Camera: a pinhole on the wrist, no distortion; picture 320 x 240 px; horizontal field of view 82.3 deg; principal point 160.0 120.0 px. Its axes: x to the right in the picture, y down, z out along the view. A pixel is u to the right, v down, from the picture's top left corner.
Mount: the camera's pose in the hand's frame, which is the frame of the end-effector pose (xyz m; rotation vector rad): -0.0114 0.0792 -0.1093 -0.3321 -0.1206 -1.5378
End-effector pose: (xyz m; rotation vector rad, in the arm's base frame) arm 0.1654 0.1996 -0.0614 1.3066 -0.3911 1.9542
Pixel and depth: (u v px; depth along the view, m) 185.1 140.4 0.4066
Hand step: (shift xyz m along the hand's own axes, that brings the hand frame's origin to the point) 0.0885 0.1418 0.2864
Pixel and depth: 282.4 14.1 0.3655
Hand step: -0.1641 -0.0504 0.3355
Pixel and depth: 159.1 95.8 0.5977
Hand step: -0.0120 0.2527 0.4681
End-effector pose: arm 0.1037 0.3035 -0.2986 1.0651 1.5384 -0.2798
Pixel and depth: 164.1 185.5 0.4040
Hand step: 0.1847 0.1857 0.2573
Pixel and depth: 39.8 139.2 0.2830
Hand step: 0.0479 0.3380 0.1028
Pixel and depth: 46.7 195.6 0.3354
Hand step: 0.1617 0.3737 0.1317
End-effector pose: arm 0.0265 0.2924 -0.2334 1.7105 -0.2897 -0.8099
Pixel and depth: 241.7 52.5 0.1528
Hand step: -0.0448 0.0575 0.0627
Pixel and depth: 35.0 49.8 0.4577
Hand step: -0.1374 0.5096 0.2606
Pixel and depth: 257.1 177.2 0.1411
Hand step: 0.0534 0.0477 0.0399
